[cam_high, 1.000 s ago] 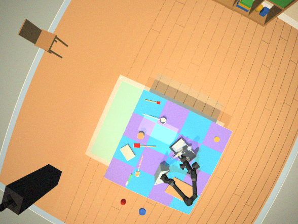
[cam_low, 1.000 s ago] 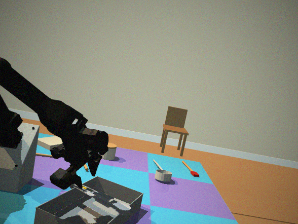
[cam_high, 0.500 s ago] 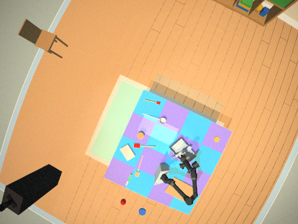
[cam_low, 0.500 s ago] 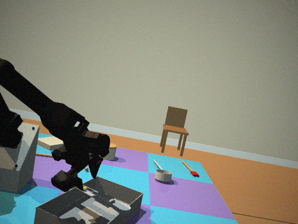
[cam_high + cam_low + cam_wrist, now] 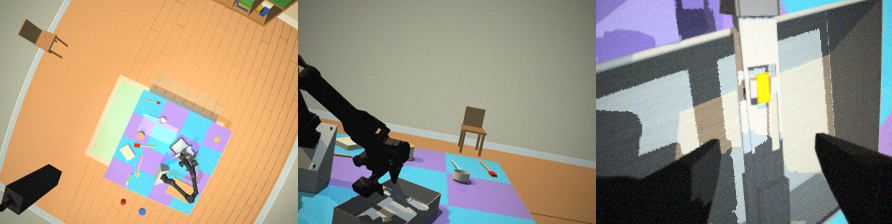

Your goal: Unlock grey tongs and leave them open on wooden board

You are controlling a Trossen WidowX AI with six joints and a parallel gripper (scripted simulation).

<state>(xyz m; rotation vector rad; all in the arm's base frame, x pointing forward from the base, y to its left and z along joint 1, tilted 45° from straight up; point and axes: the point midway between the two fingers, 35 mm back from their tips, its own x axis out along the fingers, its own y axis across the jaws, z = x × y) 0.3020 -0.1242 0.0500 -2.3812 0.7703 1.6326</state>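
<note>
Right now my gripper tip is 20 mm past the yellow lock piece, 20 mm to the right of it and 10 mm above it. Round my gripper tip: lidded canister 540 mm to the left, 40 mm below; then wooden board 470 mm behind, 250 mm to the right, 70 mm below; then roasting tin 30 mm ahead, 30 mm to the right, 50 mm below.
</note>
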